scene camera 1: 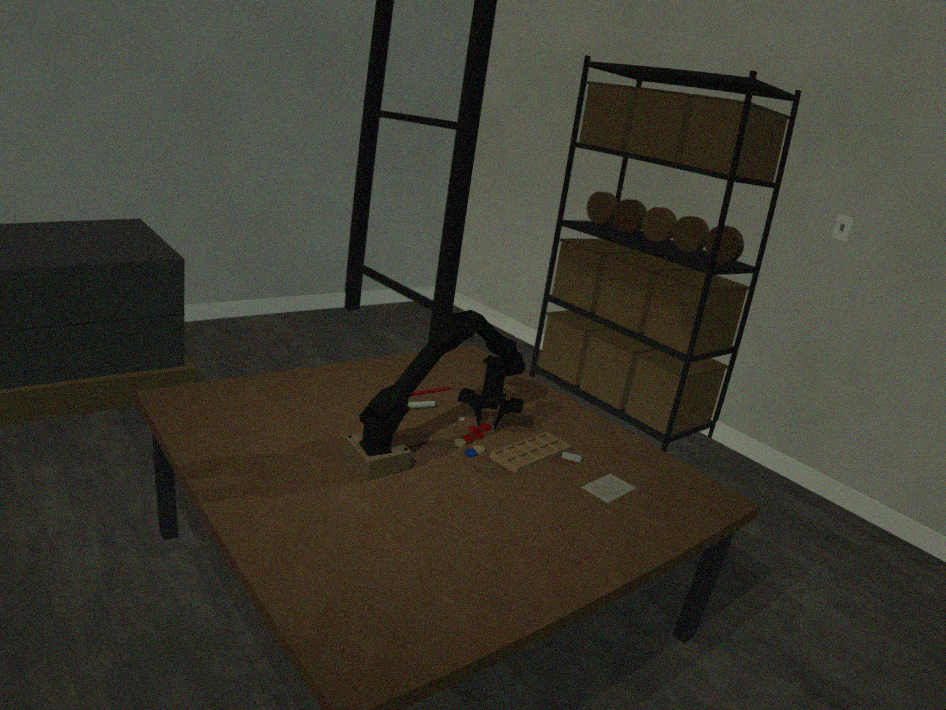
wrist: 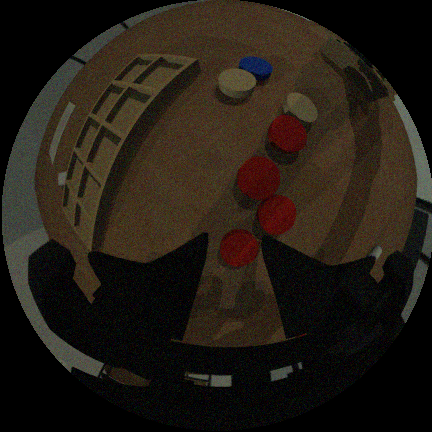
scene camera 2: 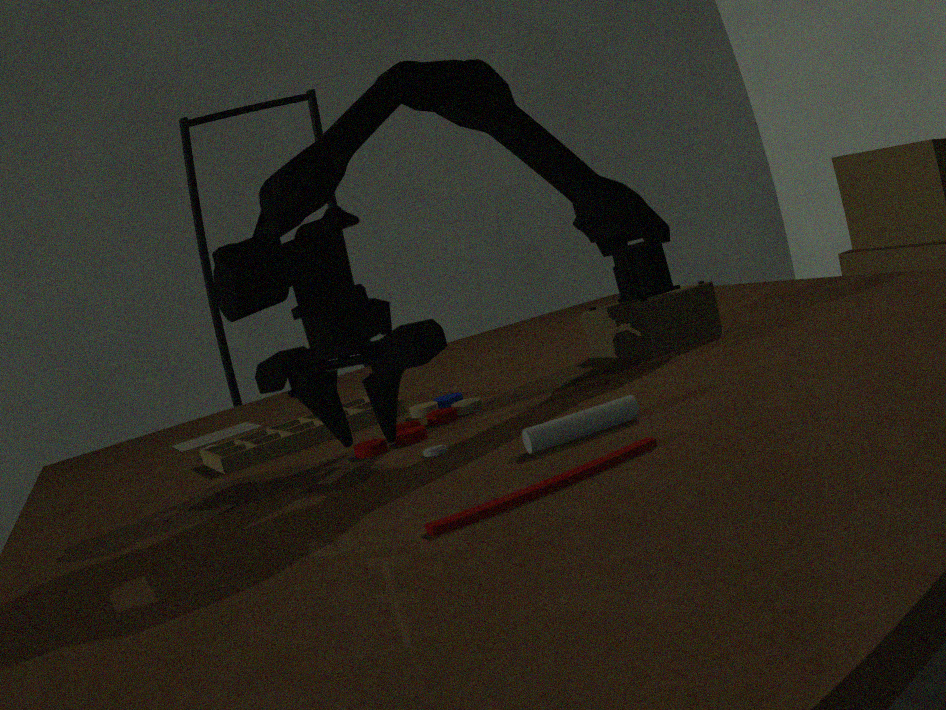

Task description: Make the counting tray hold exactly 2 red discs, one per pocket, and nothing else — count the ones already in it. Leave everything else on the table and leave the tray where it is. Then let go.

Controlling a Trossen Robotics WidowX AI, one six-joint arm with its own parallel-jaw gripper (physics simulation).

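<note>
The wooden counting tray [scene camera 1: 534, 459] [scene camera 2: 259, 453] [wrist: 118, 165] has two rows of pockets; no disc shows in those I can see, and some pocket floors are hidden by walls. Several red discs lie on the table beside it; in the wrist view one red disc [wrist: 239, 248] is nearest the fingers, then a second red disc [wrist: 277, 215], a third red disc [wrist: 258, 178] and a farther red disc [wrist: 287, 133]. My gripper [scene camera 1: 487, 426] [scene camera 2: 370, 443] [wrist: 234, 238] is partly open and empty, pointing down. Its fingertips are low above the table, around the nearest red disc in the wrist view.
A blue disc [scene camera 1: 470, 452] [scene camera 2: 449, 398] [wrist: 256, 67] and two cream discs [wrist: 236, 83] [wrist: 301, 107] lie near the red ones. A small white disc [scene camera 2: 434, 451], a white cylinder [scene camera 1: 421, 404] [scene camera 2: 580, 424], a red stick [scene camera 2: 542, 485], a white block [scene camera 1: 571, 457] and a pale sheet [scene camera 1: 609, 487] lie around.
</note>
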